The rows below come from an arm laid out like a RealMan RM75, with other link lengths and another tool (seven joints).
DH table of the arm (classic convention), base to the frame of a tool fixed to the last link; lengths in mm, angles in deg. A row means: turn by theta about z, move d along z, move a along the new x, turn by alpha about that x. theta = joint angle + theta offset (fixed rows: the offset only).
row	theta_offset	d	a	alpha
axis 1	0	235.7	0	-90
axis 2	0	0	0	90
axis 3	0	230.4	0	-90
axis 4	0	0	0	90
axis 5	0	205.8	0	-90
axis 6	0	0	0	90
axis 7	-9.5	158.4	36.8	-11.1
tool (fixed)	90	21.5	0	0
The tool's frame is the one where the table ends.
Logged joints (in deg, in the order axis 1, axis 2, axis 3, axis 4, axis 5, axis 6, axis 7), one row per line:
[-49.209, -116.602, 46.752, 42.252, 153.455, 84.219, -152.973]
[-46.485, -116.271, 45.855, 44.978, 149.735, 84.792, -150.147]
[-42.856, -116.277, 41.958, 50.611, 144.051, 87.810, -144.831]
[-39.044, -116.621, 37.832, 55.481, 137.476, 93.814, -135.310]
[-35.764, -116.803, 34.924, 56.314, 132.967, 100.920, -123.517]
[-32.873, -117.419, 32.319, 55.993, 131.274, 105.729, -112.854]
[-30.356, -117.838, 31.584, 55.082, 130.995, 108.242, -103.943]
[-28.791, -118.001, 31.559, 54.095, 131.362, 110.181, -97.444]
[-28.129, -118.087, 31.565, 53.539, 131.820, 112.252, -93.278]
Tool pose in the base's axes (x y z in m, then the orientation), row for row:
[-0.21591, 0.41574, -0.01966, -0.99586, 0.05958, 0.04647, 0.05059]
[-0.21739, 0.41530, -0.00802, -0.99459, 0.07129, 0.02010, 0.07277]
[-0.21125, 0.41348, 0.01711, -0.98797, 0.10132, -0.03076, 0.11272]
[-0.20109, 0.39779, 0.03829, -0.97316, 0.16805, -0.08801, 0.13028]
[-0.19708, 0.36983, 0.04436, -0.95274, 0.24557, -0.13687, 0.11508]
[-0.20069, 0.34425, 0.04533, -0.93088, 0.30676, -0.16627, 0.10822]
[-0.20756, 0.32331, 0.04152, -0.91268, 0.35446, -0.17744, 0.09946]
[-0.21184, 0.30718, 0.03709, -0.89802, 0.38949, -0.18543, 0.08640]
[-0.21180, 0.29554, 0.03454, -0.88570, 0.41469, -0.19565, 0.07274]
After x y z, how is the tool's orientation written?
As a quaternion, x y z w.
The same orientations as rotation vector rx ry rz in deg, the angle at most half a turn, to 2 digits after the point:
[-173.70, 10.39, 8.11]
[-171.18, 12.27, 3.46]
[-166.10, 17.03, -5.17]
[-161.98, 27.97, -14.65]
[-159.96, 41.23, -22.98]
[-156.91, 51.71, -28.03]
[-154.63, 60.05, -30.06]
[-153.32, 66.50, -31.66]
[-152.44, 71.37, -33.67]

